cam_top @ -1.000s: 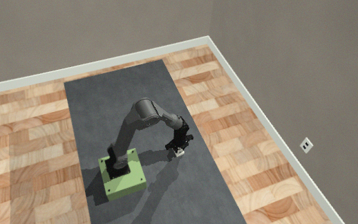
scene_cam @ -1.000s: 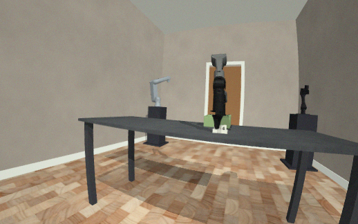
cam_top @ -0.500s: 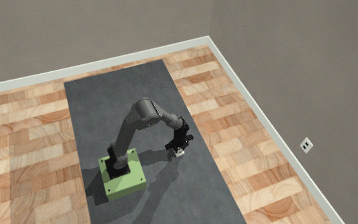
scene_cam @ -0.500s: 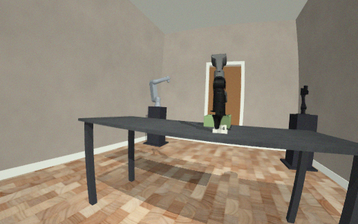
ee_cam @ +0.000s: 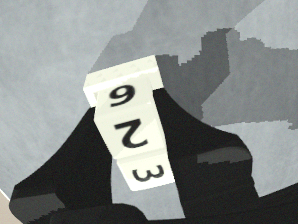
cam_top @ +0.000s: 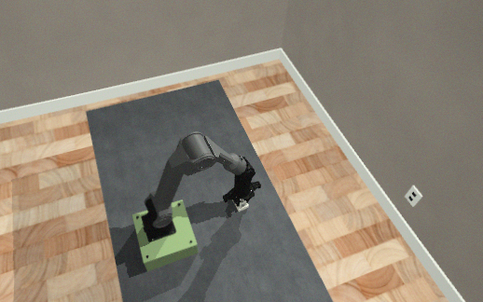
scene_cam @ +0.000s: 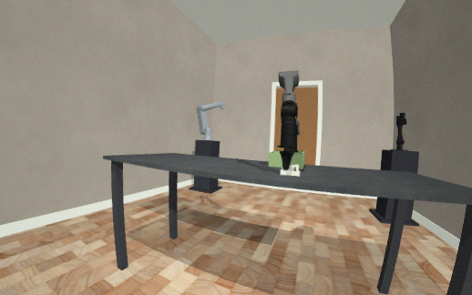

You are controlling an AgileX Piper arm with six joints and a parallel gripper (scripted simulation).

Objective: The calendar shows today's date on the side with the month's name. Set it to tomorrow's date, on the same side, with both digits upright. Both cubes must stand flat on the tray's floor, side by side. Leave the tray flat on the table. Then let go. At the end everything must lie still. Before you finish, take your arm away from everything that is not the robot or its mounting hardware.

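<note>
Now: hand right at the white digit cube. Round my hand: calendar tray: 2 cm to the left, 2 cm below.
</note>
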